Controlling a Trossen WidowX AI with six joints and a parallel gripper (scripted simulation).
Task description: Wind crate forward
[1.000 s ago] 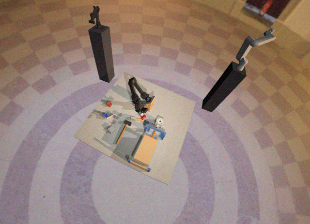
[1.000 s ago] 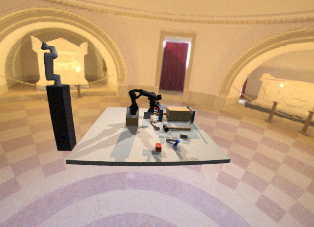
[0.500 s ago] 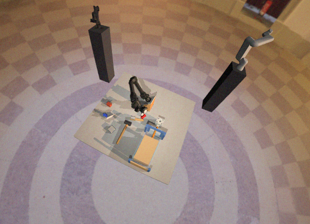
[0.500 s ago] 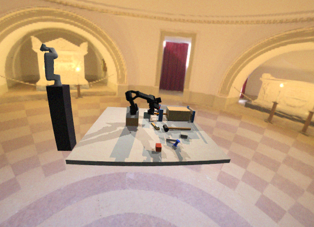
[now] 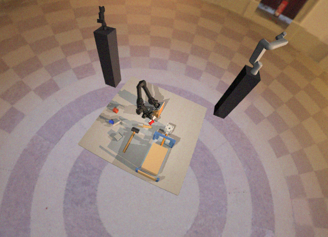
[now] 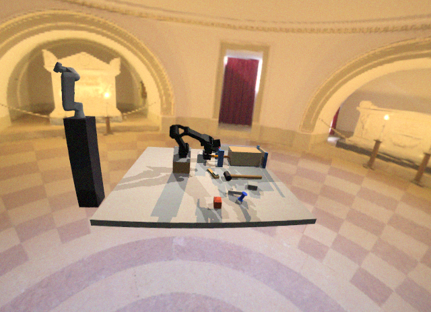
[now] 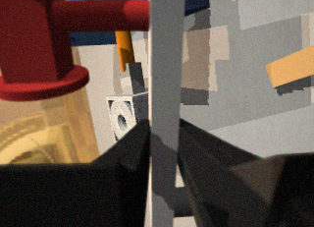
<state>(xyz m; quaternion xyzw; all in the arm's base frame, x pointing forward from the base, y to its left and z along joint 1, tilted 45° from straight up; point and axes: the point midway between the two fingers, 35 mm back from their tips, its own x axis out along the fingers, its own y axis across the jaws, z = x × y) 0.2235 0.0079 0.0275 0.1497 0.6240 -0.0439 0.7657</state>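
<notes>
My gripper tip is 60 mm short of the red knob and 40 mm below it. Round my gripper tip: winch 220 mm to the left, 150 mm below, 50 mm behind; then red-knobbed handle 10 mm ahead, 10 mm above; then frame 210 mm to the left, 130 mm ahead, 70 mm below.
</notes>
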